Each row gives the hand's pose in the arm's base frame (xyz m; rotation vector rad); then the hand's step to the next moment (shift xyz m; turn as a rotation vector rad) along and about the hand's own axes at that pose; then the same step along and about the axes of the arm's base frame.
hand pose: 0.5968 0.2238 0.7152 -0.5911 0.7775 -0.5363
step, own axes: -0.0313 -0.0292 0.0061 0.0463 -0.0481 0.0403
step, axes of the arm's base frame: -0.0206 0.0009 0.0380 0.0479 -0.0523 0.0325
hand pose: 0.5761 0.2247 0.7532 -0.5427 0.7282 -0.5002
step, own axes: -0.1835 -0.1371 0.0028 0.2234 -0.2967 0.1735
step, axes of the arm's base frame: -0.1482 0.0071 0.1745 0.2005 -0.3067 0.1838
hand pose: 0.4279 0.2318 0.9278 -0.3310 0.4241 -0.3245
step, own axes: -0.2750 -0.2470 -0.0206 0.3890 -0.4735 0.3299
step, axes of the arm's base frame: -0.3045 -0.1242 0.1700 0.3718 -0.4886 0.3277
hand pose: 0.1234 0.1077 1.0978 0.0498 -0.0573 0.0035
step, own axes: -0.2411 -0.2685 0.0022 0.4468 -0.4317 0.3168
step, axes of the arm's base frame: -0.2395 -0.2688 -0.0250 0.4301 -0.4460 0.3201
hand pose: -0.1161 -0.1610 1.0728 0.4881 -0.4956 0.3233
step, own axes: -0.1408 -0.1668 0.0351 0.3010 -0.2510 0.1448
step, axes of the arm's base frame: -0.0624 -0.1827 -0.1076 0.2991 -0.2316 0.1773
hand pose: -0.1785 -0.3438 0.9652 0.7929 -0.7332 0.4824
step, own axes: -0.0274 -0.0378 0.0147 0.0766 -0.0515 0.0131
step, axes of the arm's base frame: 0.0001 -0.0380 -0.0308 0.0778 -0.0328 0.0394
